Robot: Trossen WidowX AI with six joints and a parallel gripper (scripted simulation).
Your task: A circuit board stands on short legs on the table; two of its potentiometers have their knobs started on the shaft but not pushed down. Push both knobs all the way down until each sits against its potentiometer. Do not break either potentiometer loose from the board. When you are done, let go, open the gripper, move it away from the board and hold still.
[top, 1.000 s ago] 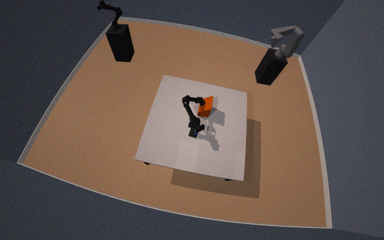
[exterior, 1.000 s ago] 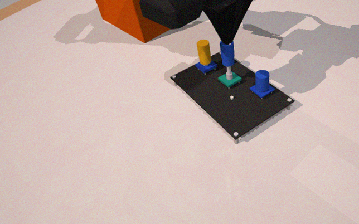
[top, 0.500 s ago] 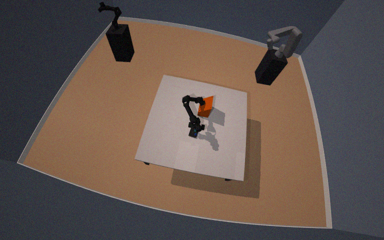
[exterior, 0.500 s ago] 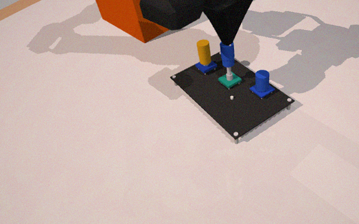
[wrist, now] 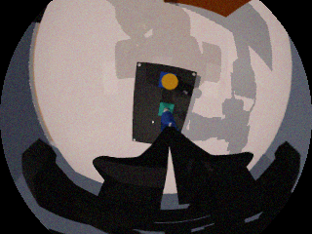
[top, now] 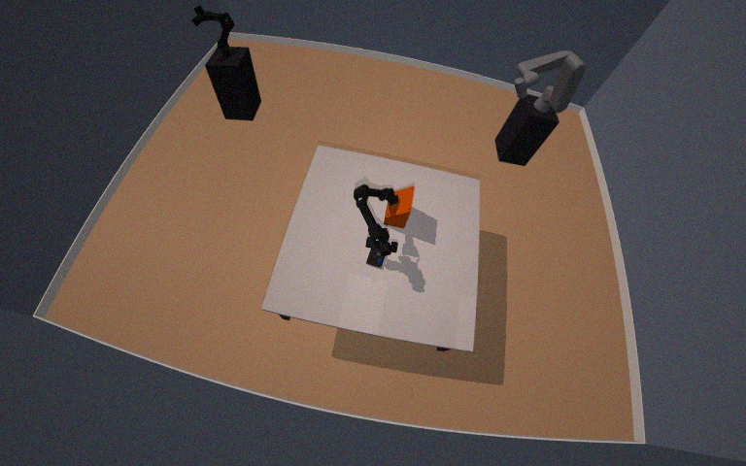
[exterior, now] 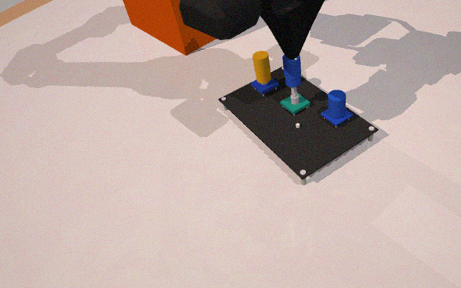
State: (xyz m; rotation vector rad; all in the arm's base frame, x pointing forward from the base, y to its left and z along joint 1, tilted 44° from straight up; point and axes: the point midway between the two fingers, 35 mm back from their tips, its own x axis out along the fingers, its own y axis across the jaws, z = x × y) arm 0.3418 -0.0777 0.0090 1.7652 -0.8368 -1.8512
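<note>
The yellow knob lies 50 mm behind my gripper tip and 40 mm below it.
</note>
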